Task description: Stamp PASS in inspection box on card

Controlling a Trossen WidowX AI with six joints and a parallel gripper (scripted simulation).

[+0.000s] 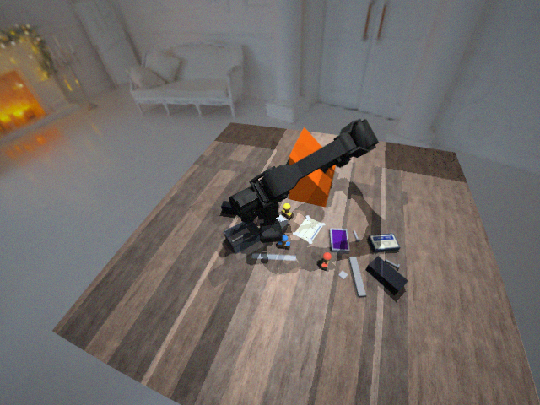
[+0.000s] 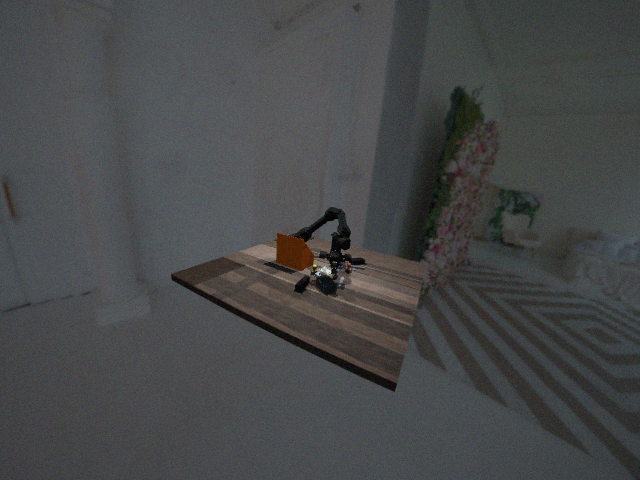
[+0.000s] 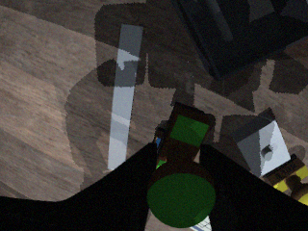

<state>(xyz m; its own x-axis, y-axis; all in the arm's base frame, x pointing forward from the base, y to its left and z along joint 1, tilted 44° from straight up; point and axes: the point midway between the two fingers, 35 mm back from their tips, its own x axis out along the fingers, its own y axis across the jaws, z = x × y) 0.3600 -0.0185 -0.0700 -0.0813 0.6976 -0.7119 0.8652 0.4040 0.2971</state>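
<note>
Right now my gripper tip is 210 mm to the right of the ink pad, 110 mm past it and 80 mm above it. The rest, counted from my gripper tip: blue-knobbed stamp 60 mm below, 40 mm to the left, 10 mm behind; then silver blade-like piece 80 mm below, 40 mm ahead, 30 mm to the left; then green-knobbed stamp right at my gripper tip.
</note>
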